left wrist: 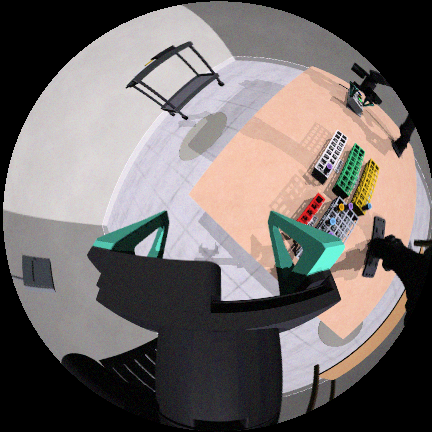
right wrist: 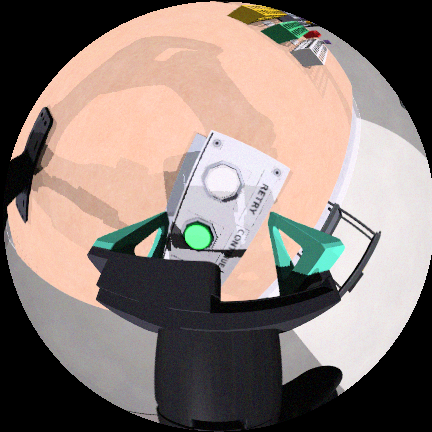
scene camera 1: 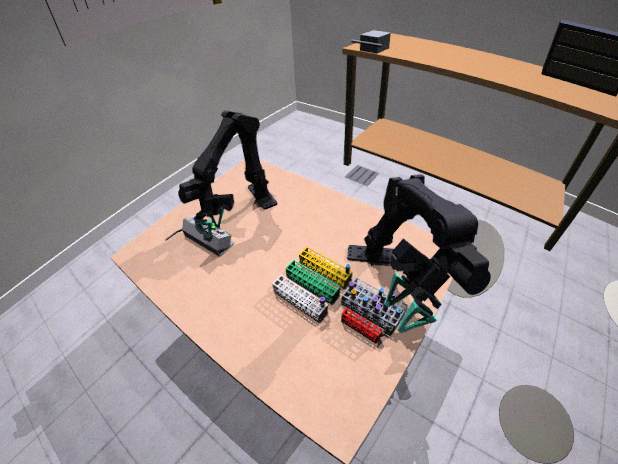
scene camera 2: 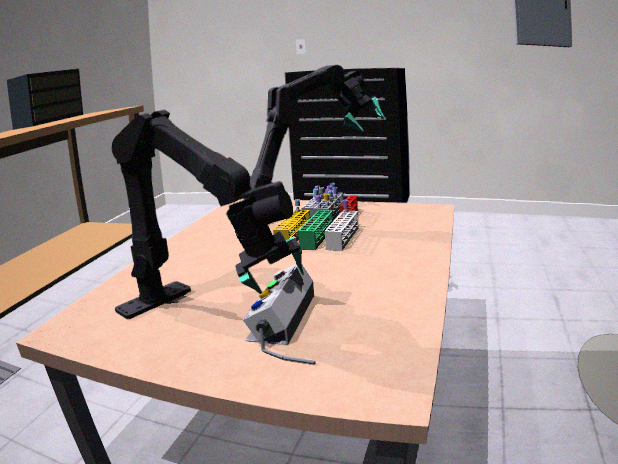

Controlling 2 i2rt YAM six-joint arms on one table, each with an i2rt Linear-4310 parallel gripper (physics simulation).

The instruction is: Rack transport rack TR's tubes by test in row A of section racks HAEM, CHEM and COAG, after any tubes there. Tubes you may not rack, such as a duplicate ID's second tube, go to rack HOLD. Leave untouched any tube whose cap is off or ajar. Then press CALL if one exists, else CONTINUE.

A white RETRY button [right wrist: 221,181]: 0.10 m from the lens.
